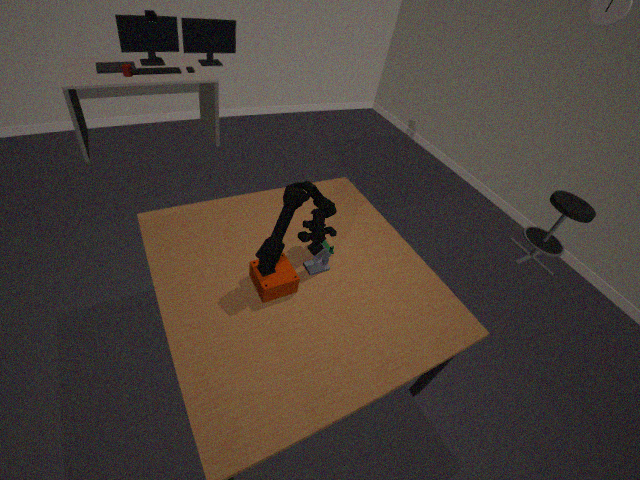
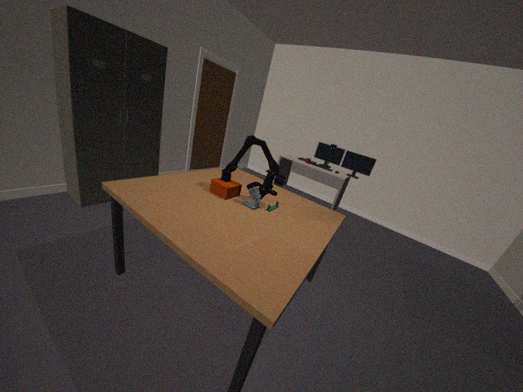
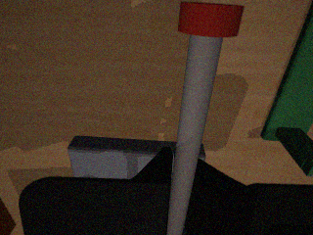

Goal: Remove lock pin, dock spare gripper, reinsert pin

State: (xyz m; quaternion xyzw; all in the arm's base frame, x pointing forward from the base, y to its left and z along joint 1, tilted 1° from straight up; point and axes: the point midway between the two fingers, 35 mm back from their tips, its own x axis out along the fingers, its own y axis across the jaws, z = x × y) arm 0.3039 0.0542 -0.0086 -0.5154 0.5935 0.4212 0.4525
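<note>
The grey mount lies 7 cm to the right of my gripper tip and 1 cm behind it. From my gripper tip the other things lie so: spare gripper (7 cm to the right, 7 cm above, 4 cm behind); green holder (10 cm ahead, 4 cm to the left, 3 cm below).
</note>
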